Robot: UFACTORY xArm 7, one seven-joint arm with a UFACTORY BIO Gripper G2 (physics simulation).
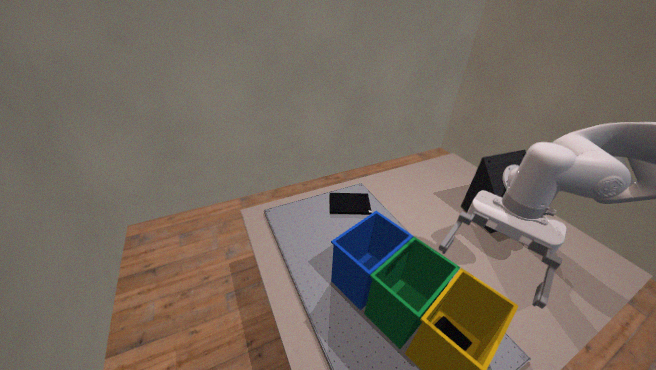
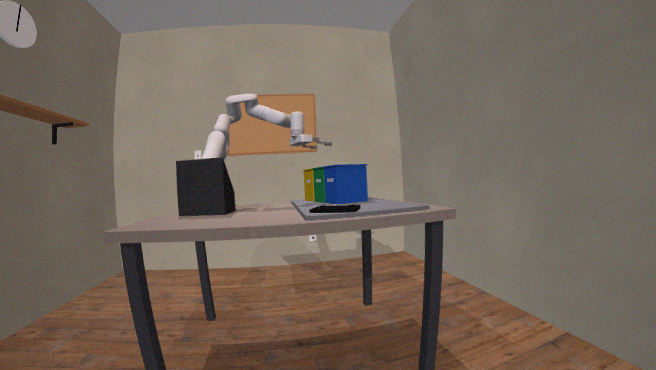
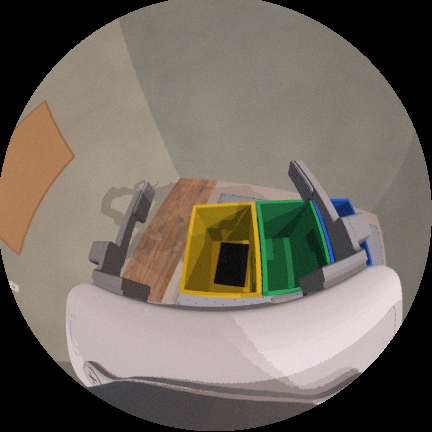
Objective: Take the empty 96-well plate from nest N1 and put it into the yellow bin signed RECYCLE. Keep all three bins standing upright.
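Pixels of known places: hand at its tool point: [image 1: 490, 267] [image 2: 320, 145] [image 3: 218, 188]; arm's base at its link origin: [image 2: 205, 177].
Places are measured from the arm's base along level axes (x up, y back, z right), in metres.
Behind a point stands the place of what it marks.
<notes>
A black plate [image 1: 453, 333] {x -0.139, y -0.502, z -0.363 m} [image 3: 231, 264] {x -0.139, y -0.541, z -0.377 m} lies at the bottom of the yellow bin [image 1: 487, 295] {x 0.005, y -0.459, z -0.353 m} [image 2: 308, 185] {x -0.067, y -0.461, z -0.344 m} [image 3: 200, 240] {x -0.034, y -0.540, z -0.448 m}; its wells cannot be made out. The yellow bin stands upright at the end of the row; its sign is not readable. My gripper [image 1: 492, 276] {x 0.158, y -0.542, z -0.366 m} [image 2: 320, 145] {x 0.158, y -0.542, z -0.366 m} [image 3: 220, 176] {x 0.158, y -0.542, z -0.366 m} is wide open and empty, above the level of the bin rims and toward the robot's side of the row. A flat black rectangular piece [image 1: 349, 203] {x -0.142, y -0.591, z 0.183 m} [image 2: 335, 208] {x -0.142, y -0.584, z 0.233 m} lies on the board beyond the blue bin; I cannot read any nest label.
The green bin [image 1: 392, 312] {x -0.042, y -0.669, z -0.311 m} [image 2: 319, 187] {x -0.078, y -0.525, z -0.218 m} [image 3: 272, 220] {x -0.044, y -0.663, z -0.316 m} stands upright between the yellow bin and the upright blue bin [image 1: 347, 275] {x -0.059, y -0.732, z -0.182 m} [image 2: 350, 182] {x -0.059, y -0.673, z -0.087 m} [image 3: 344, 206] {x 0.005, y -0.751, z -0.129 m}. All three stand on a grey perforated board [image 1: 300, 225] {x -0.154, y -0.804, z 0.120 m} [image 2: 395, 205] {x -0.154, y -0.821, z 0.146 m}. A black block [image 1: 482, 180] {x -0.003, y -0.122, z 0.038 m} [image 2: 200, 187] {x -0.046, y -0.016, z 0.085 m} stands at the arm's base.
</notes>
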